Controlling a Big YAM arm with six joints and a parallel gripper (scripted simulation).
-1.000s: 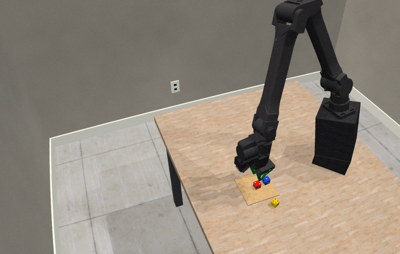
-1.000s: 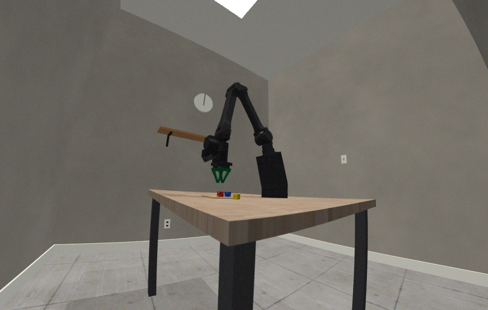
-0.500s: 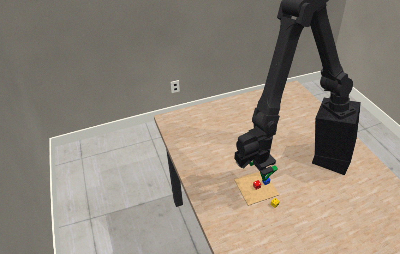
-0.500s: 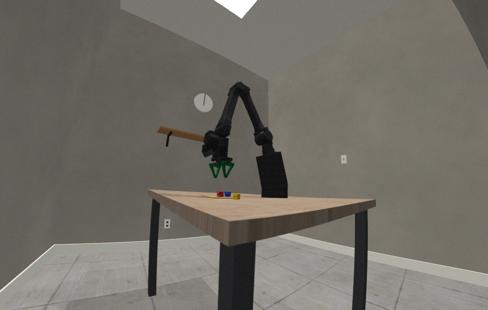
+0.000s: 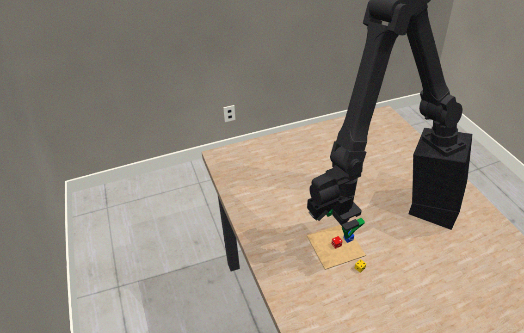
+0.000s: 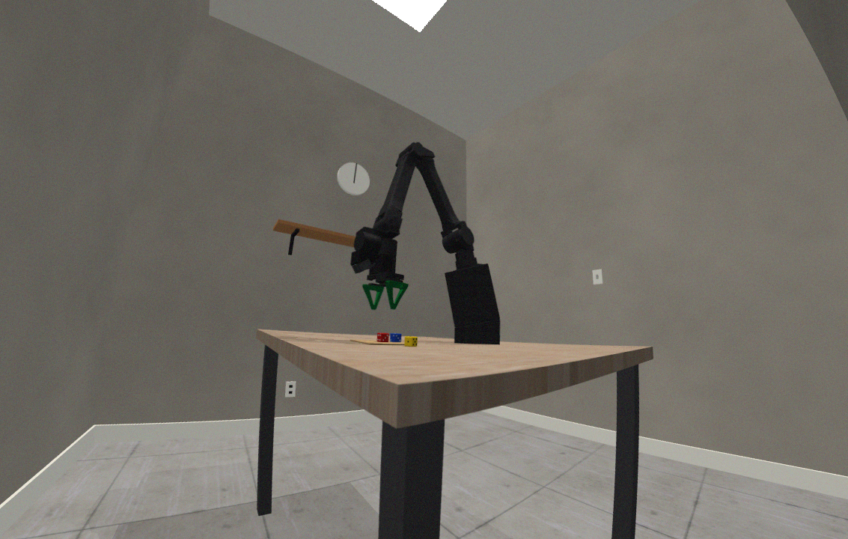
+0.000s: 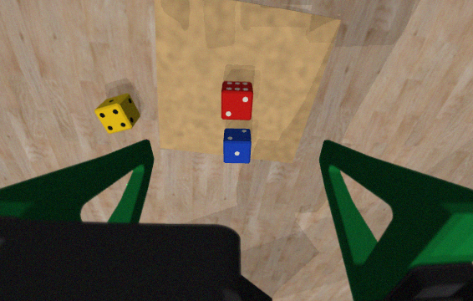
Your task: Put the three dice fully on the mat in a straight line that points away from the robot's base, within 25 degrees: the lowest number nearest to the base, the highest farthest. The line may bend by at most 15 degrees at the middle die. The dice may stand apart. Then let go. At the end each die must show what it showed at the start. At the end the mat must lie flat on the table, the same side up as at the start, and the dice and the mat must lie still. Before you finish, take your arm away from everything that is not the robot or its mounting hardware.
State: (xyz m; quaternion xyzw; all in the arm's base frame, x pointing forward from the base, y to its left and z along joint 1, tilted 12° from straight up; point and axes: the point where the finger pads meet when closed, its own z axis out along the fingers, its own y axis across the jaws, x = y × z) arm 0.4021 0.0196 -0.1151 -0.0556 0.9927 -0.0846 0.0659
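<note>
My hand is 10 cm to the right of the yellow die, 9 cm above it and 3 cm past it. Round my hand: blue die: 9 cm below, 5 cm behind, 1 cm to the right; then red die: 9 cm below, 1 cm behind; then tan mat: 10 cm below.
</note>
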